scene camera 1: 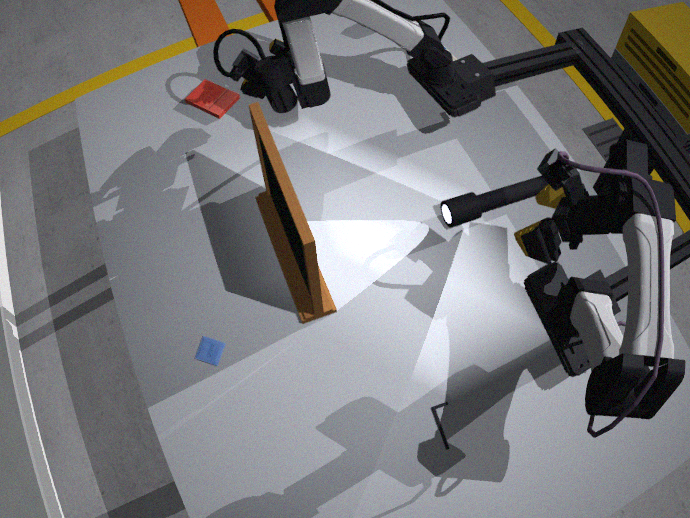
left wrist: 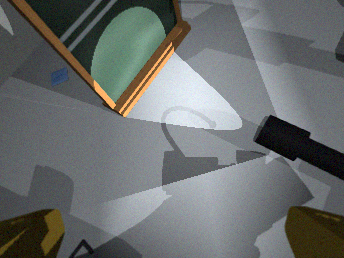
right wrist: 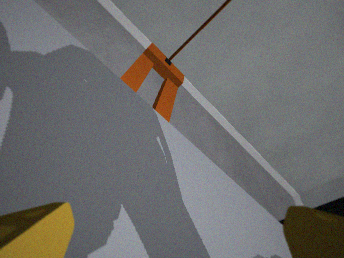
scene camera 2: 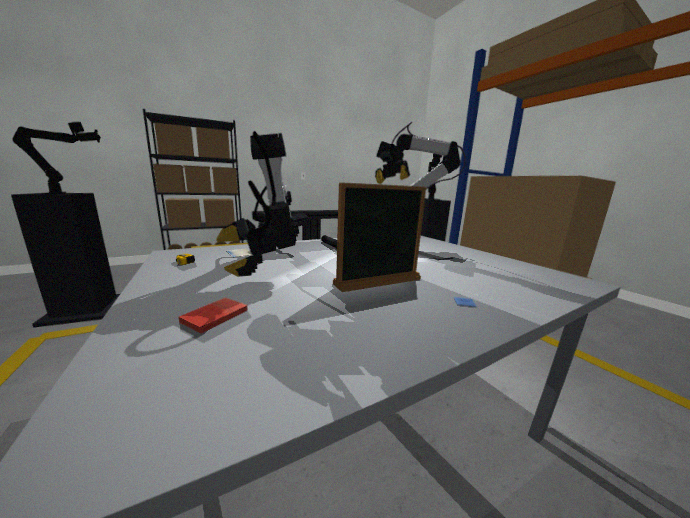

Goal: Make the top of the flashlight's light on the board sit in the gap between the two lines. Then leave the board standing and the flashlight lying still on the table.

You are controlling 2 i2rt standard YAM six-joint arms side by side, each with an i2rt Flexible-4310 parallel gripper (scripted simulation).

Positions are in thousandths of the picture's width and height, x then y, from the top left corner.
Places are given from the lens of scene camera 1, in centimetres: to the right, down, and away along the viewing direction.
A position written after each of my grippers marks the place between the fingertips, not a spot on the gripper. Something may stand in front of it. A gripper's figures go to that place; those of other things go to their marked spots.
my left gripper (scene camera 1: 763, 420): 28, -6, 90
board (scene camera 1: 404, 397): -13, -10, 118
black flashlight (scene camera 1: 673, 403): 24, -10, 122
